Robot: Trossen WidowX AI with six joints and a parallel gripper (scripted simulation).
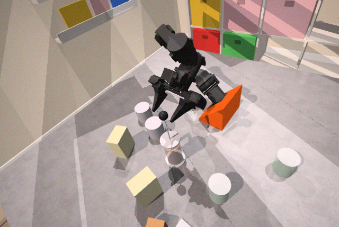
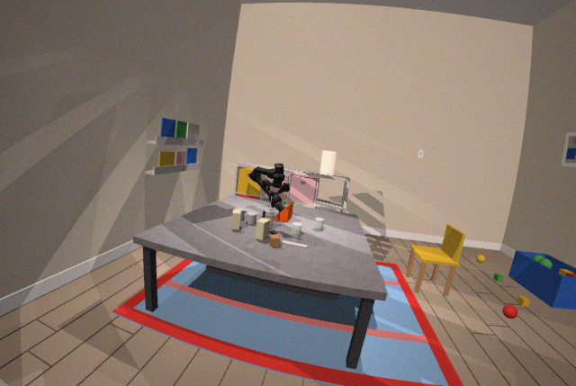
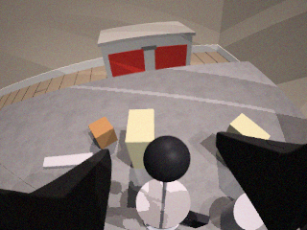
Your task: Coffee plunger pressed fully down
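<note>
Right now the glass coffee press is 2 cm behind my gripper tip, 1 cm to the right of it and 13 cm below it.
</note>
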